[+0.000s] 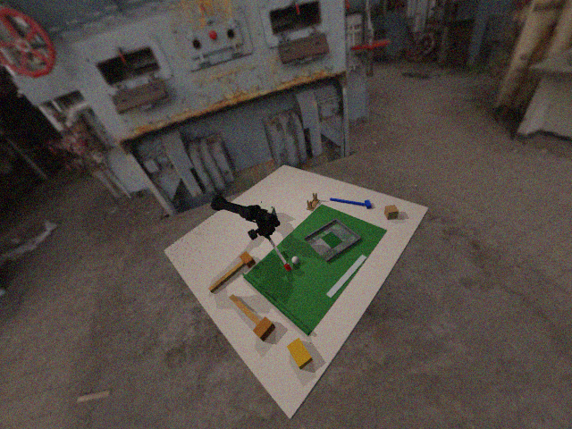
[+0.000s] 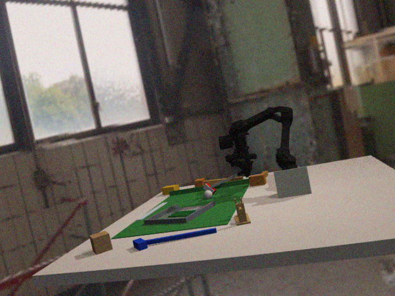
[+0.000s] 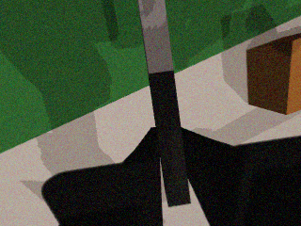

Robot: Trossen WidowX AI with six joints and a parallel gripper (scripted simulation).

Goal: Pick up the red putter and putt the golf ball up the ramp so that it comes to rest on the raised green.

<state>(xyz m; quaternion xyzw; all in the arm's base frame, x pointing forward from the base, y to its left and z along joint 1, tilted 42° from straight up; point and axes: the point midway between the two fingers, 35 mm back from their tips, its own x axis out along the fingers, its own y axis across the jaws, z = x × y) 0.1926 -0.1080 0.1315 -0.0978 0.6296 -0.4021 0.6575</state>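
Right now my gripper tip is 110 mm short of the red putter, 40 mm to the left of it and 10 mm above it. From my gripper tip the other things lie so: green mat 280 mm ahead, 80 mm to the left, 80 mm below; white golf ball 210 mm ahead, 30 mm to the right, 50 mm below; wooden stand 40 mm ahead, 440 mm to the left, 50 mm below.
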